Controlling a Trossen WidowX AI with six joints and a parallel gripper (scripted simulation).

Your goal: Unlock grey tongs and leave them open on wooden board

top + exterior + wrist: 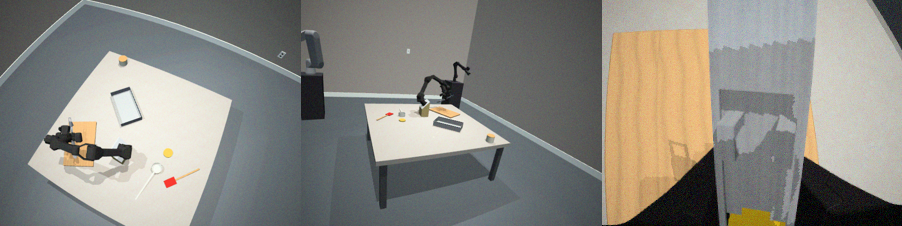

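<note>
My gripper tip is now 30 mm below the yellow lock piece, 20 mm past it and 10 mm to the left of it. Also, from my gripper tip: roasting tin 400 mm ahead, 210 mm to the right, 140 mm below; wooden board 160 mm below, 20 mm behind; yellow disc 660 mm to the right, 160 mm below, 160 mm ahead.
</note>
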